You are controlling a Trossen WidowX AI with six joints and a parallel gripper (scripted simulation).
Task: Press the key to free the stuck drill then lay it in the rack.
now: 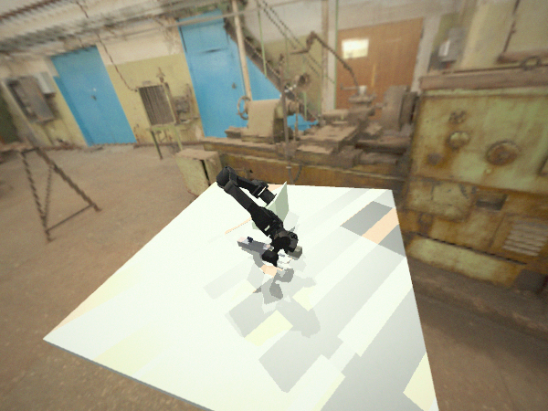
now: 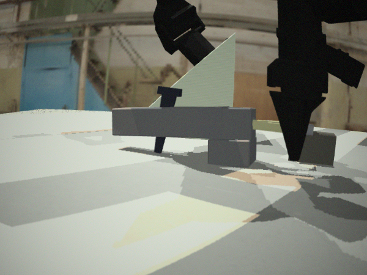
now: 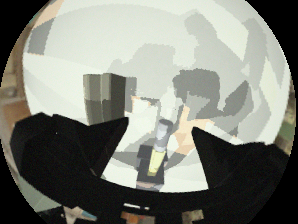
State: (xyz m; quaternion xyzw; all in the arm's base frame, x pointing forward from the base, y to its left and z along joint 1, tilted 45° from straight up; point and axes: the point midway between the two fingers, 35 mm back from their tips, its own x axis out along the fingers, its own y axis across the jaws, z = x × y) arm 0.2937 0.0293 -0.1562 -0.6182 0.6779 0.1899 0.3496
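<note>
Now: the drill 4 cm to the right of my gripper tip, 3 cm above it and 1 cm behind it. The rest, counted from my gripper tip: grey housing bar 14 cm to the right, 4 cm behind, 2 cm above; then key 16 cm to the right, 4 cm behind, 3 cm above; then grey-brown block 7 cm behind, 4 cm to the left.
</note>
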